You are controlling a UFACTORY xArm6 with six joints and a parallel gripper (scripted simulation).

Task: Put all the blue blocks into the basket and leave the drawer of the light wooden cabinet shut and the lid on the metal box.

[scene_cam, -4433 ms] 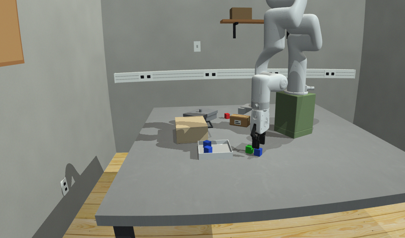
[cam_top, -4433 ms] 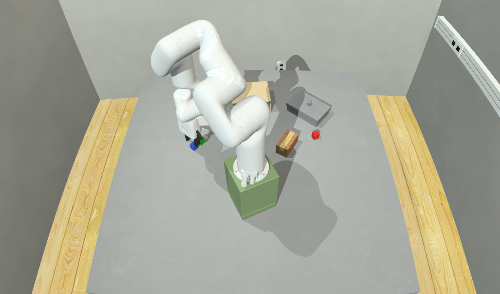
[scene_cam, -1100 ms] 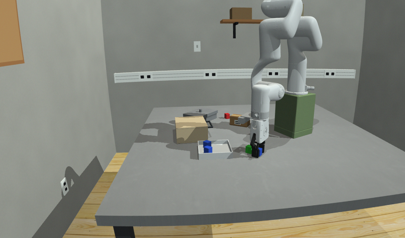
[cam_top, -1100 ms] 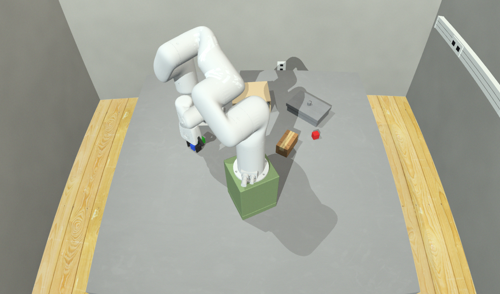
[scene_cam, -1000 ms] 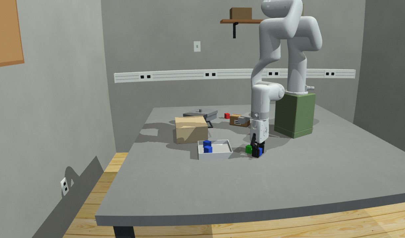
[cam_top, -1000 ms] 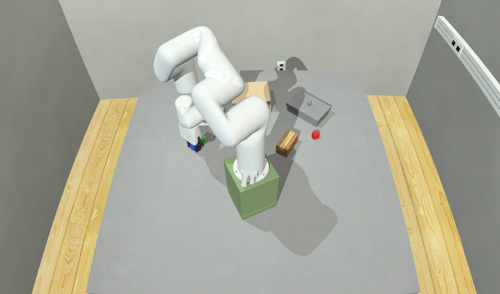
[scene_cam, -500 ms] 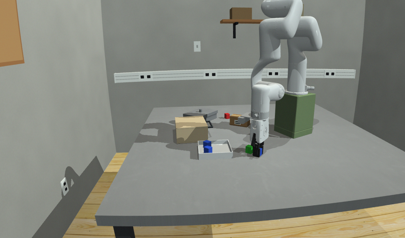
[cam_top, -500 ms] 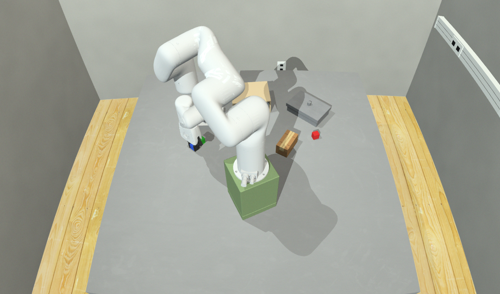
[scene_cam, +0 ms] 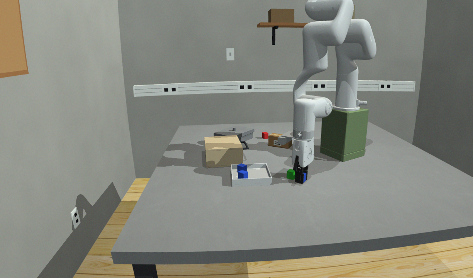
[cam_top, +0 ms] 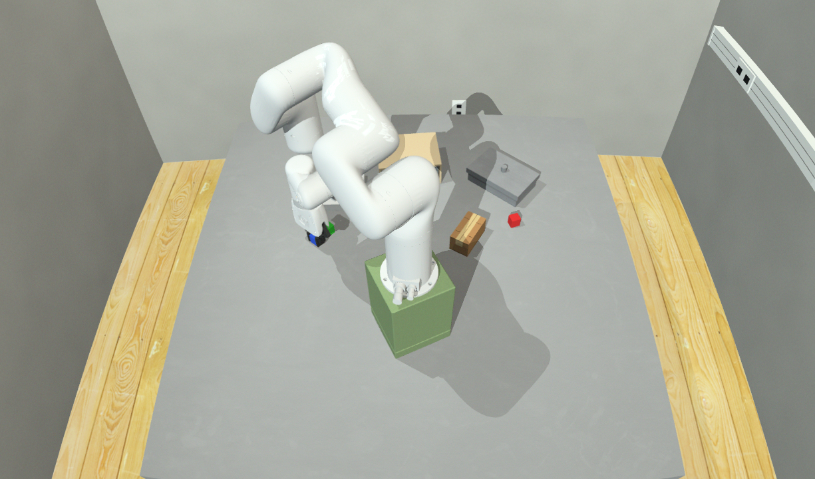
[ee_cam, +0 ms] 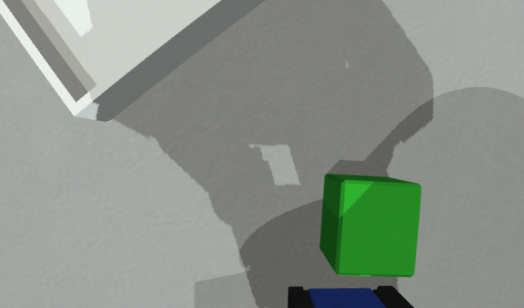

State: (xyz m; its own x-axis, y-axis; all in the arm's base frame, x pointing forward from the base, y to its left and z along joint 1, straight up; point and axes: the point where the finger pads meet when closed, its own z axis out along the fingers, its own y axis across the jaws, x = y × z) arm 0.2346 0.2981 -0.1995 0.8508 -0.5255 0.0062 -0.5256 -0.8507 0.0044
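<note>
Right now my hand is 190 mm short of the white basket, 30 mm to the left of it and 10 mm above it. From my hand the other things lie so: light wooden cabinet (310 mm ahead, 220 mm to the right, 20 mm above); then brown cardboard box (50 mm ahead, 420 mm to the right, 10 mm above); then red block (130 mm ahead, 560 mm to the right).
</note>
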